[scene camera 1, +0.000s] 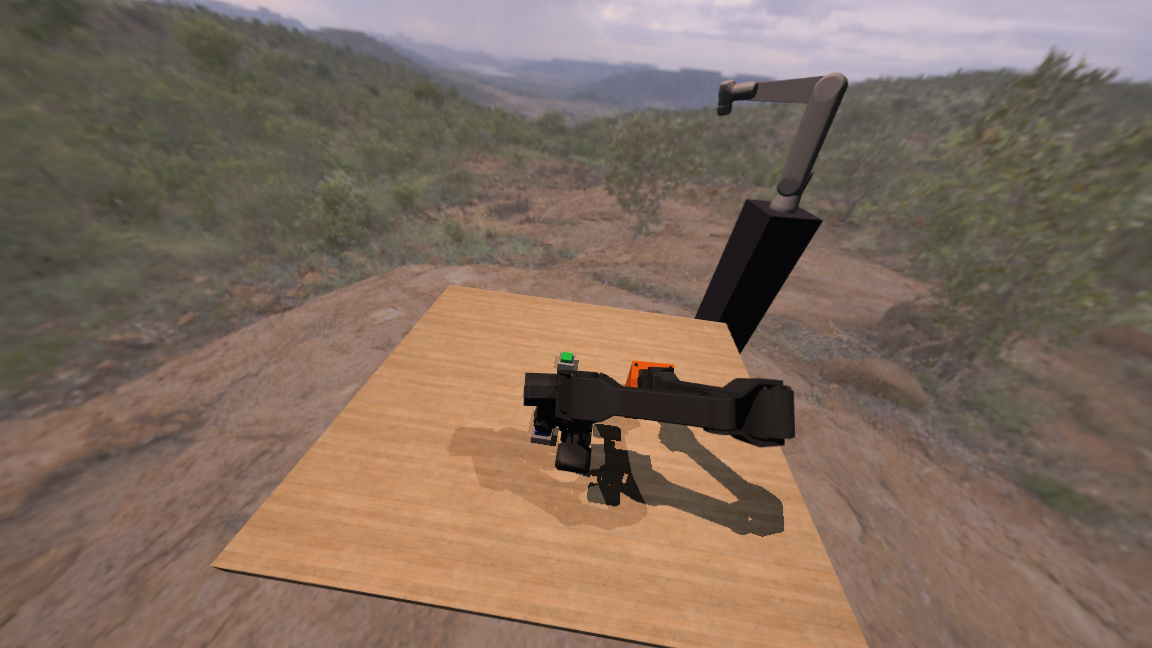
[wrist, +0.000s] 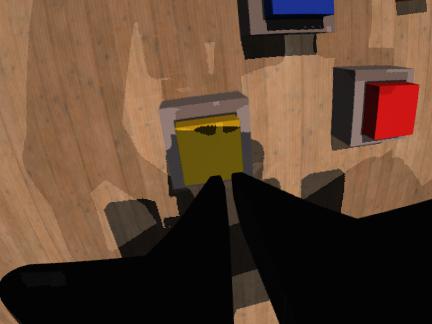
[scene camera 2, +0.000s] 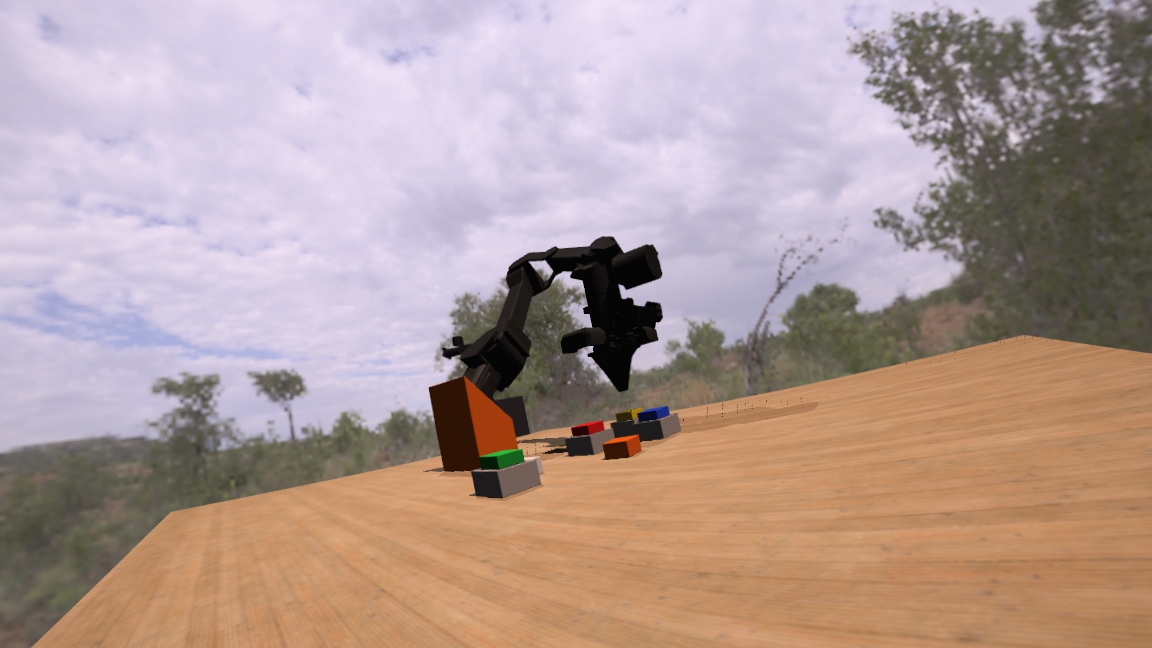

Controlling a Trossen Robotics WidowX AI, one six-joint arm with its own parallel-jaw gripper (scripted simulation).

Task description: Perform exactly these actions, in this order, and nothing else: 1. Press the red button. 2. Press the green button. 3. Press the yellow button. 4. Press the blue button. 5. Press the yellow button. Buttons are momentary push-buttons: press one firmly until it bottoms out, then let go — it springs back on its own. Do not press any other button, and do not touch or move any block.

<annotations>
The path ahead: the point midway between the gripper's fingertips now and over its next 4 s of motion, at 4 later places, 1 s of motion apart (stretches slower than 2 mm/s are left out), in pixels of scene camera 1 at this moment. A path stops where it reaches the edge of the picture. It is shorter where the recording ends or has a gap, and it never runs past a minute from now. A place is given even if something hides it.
My gripper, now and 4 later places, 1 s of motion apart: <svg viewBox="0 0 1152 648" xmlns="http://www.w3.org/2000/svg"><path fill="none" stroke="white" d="M575 443L572 454L572 429L542 421L542 428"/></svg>
</annotations>
